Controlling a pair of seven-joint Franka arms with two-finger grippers.
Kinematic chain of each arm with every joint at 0, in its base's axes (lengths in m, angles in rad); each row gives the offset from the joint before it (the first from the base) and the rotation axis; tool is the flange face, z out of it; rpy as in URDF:
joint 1: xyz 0 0 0.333 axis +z
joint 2: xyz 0 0 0 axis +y
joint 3: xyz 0 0 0.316 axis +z
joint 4: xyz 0.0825 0 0 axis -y
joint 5: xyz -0.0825 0 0.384 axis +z
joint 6: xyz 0 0 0 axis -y
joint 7: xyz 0.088 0 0 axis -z
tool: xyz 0 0 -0.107 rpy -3.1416 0 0
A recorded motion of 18 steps. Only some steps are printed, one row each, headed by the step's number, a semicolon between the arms.
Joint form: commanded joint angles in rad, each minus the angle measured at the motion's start. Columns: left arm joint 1, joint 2, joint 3, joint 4, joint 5, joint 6, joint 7; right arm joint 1, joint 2, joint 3, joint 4, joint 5, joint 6, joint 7.
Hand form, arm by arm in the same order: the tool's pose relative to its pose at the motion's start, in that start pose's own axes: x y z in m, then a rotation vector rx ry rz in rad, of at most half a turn. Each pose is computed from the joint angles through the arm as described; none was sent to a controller.
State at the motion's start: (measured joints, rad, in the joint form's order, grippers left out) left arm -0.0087 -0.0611 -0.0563 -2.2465 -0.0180 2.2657 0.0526; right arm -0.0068 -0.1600 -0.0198 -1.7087 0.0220 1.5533 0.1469
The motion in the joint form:
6: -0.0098 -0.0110 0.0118 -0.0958 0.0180 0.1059 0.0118; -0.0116 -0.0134 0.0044 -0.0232 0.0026 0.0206 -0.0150
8: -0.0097 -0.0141 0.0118 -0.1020 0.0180 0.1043 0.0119; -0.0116 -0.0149 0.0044 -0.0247 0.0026 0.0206 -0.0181
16: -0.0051 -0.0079 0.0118 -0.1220 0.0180 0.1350 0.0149; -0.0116 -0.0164 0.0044 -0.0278 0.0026 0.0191 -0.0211
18: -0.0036 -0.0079 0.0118 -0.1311 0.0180 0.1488 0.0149; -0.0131 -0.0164 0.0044 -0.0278 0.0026 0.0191 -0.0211
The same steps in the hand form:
6: -0.0180 -0.0011 0.0259 0.0149 0.0203 0.0214; -0.0019 0.0036 0.0023 0.0035 0.0106 -0.0076
8: -0.0201 -0.0011 0.0271 0.0148 0.0156 0.0214; -0.0023 0.0036 0.0023 0.0035 0.0106 -0.0107
16: -0.0235 -0.0034 0.0358 0.0152 0.0201 0.0199; -0.0030 0.0038 0.0031 0.0031 0.0075 -0.0136
18: -0.0251 -0.0041 0.0383 0.0156 0.0248 0.0184; -0.0029 0.0045 0.0031 0.0031 0.0076 -0.0121

